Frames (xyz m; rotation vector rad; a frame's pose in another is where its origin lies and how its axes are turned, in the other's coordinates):
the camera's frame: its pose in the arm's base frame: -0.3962 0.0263 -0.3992 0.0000 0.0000 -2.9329
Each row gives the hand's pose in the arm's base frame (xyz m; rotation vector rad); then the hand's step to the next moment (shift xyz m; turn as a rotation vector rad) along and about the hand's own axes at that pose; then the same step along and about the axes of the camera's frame.
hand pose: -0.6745 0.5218 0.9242 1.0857 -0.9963 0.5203
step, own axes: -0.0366 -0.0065 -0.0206 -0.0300 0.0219 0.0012
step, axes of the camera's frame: 0.0002 -0.0203 -0.0373 0.0290 -0.0175 -0.0153
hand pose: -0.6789 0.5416 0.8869 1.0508 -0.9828 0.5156
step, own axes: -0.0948 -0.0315 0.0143 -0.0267 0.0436 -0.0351
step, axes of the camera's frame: 0.0322 0.0120 -0.0949 0.0200 -0.0582 -0.0075
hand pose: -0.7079 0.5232 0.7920 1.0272 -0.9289 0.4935
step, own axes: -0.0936 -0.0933 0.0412 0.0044 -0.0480 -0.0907
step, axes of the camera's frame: 0.0147 0.0720 -0.1173 -0.0857 -0.0411 -0.0388
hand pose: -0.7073 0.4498 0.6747 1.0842 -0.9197 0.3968
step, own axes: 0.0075 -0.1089 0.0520 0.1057 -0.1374 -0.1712
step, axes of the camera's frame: -0.0347 0.1051 -0.0488 -0.2413 -0.0249 -0.0226
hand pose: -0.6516 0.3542 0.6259 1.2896 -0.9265 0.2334
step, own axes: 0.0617 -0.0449 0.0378 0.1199 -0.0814 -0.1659
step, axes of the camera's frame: -0.0347 0.0771 0.0104 -0.2151 -0.0385 0.0274
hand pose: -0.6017 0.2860 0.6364 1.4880 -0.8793 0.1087
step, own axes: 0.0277 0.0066 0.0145 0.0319 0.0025 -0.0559
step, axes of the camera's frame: -0.0040 0.0256 0.0187 -0.0517 -0.0255 0.0287
